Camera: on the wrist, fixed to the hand. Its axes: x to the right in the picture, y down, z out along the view.
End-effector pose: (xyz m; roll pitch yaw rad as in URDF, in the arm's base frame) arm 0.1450 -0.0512 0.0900 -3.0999 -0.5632 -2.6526
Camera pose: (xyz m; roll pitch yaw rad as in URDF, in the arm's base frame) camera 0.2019 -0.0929 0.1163 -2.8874 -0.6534 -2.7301
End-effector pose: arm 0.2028 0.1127 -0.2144 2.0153 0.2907 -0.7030
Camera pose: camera 0.2237 0.1742 -0.2525 2.1983 0.1977 -0.6418
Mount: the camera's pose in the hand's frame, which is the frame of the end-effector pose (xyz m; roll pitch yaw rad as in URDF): -0.0119 -0.0651 -0.0359 0.1709 0.0940 0.0579
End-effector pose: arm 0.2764 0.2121 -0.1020 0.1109 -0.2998 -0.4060
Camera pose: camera 0.2536 0.1558 -0.1465 0.2615 -0.2121 -0.3367
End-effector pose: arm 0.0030 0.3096 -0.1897 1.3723 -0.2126 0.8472
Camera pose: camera -0.0116 0.3269 -0.2615 1.5160 -0.2494 0.9541
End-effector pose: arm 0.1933 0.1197 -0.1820 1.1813 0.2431 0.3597
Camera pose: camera 0.1629 0.1173 -0.2508 1.3754 0.2240 0.4714
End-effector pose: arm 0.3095 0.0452 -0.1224 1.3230 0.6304 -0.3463
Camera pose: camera 0.2670 0.0806 -0.1735 1.5643 0.5936 -0.2191
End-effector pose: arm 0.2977 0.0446 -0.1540 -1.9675 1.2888 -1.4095
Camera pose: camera 0.3007 -0.0235 -0.1220 -2.1798 1.2847 -1.8054
